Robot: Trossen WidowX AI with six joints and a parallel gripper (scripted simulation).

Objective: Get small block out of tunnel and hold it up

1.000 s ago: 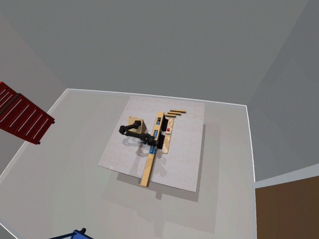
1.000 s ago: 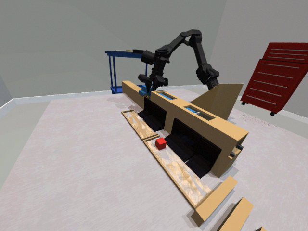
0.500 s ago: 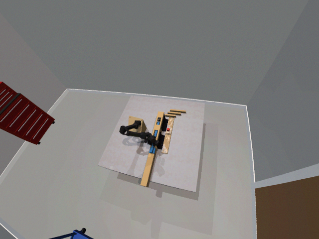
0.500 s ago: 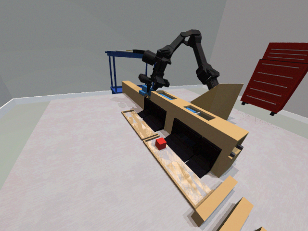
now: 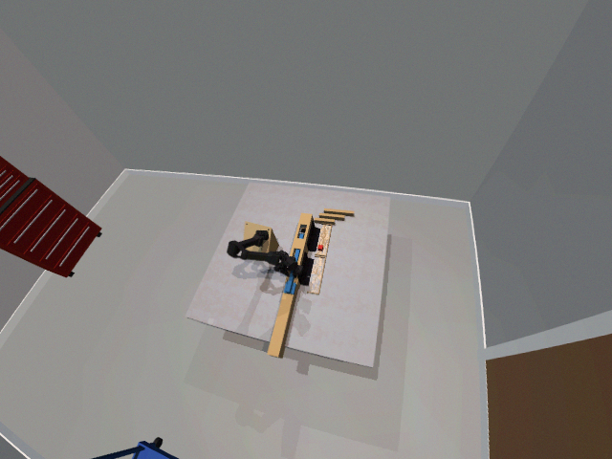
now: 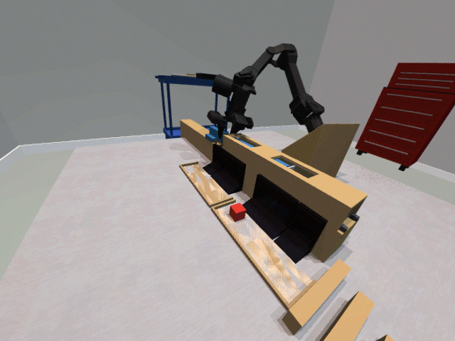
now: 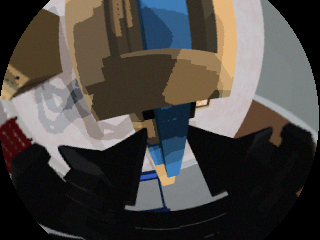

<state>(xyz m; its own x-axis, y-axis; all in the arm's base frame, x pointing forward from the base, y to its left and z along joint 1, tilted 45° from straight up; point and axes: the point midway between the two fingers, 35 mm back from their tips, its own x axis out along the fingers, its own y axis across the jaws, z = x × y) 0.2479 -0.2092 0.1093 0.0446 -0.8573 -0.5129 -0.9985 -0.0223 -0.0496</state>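
Right now the tan covered tunnel is 5 cm below my gripper tip, 3 cm to the left of it and 3 cm ahead of it.
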